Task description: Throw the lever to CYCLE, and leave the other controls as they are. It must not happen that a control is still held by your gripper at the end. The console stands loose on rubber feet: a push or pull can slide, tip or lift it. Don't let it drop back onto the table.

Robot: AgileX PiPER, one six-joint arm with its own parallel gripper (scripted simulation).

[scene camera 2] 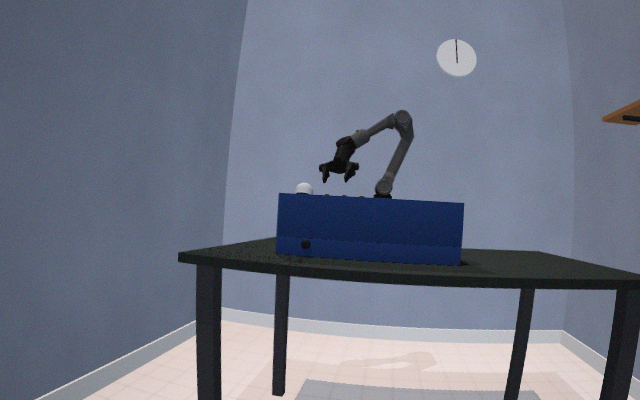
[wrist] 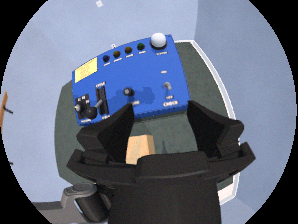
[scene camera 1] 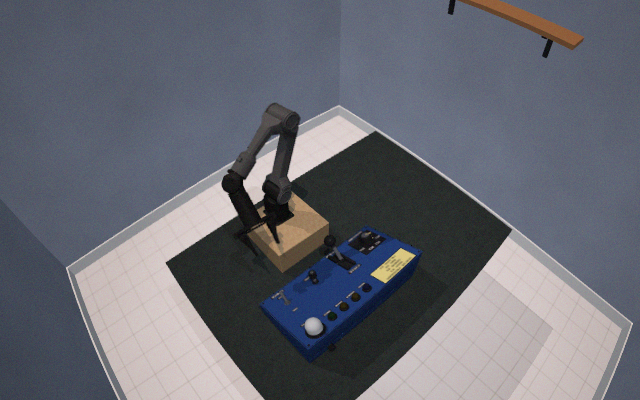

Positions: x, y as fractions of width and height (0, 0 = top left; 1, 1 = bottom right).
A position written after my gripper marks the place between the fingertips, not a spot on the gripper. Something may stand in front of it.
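Note:
My gripper (scene camera 1: 0.42, 0.62), blue console (scene camera 1: 0.49, 0.79). Blue console (scene camera 2: 0.59, 0.57). My gripper (wrist: 0.54, 0.48), blue console (wrist: 0.49, 0.29).

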